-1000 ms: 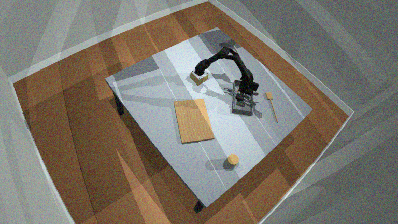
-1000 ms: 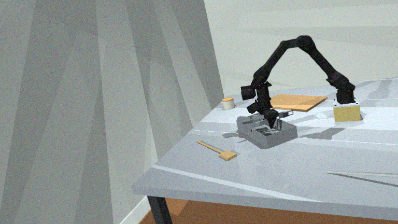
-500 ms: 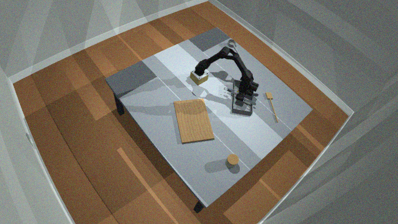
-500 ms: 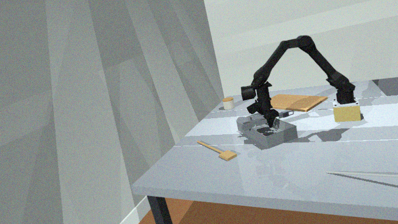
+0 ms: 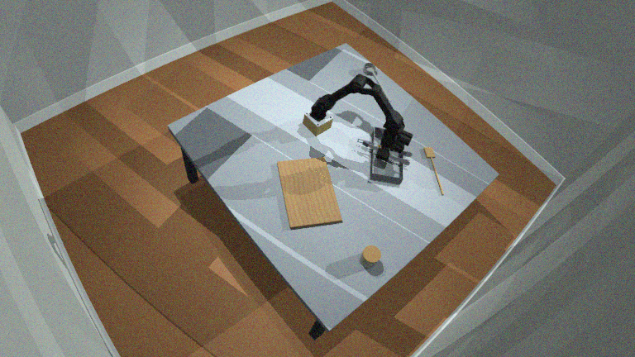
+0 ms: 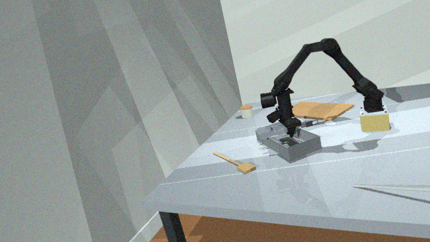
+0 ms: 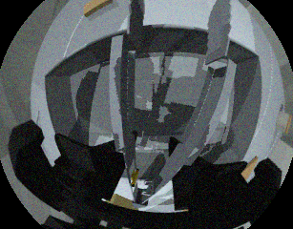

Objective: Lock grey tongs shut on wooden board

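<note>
My gripper tip is now 20 mm to the right of the grey roasting tin and 20 mm short of it. Round my gripper tip: small wooden cup (500 mm to the right, 280 mm ahead); wooden board (410 mm to the right, 140 mm behind, 20 mm below).
</note>
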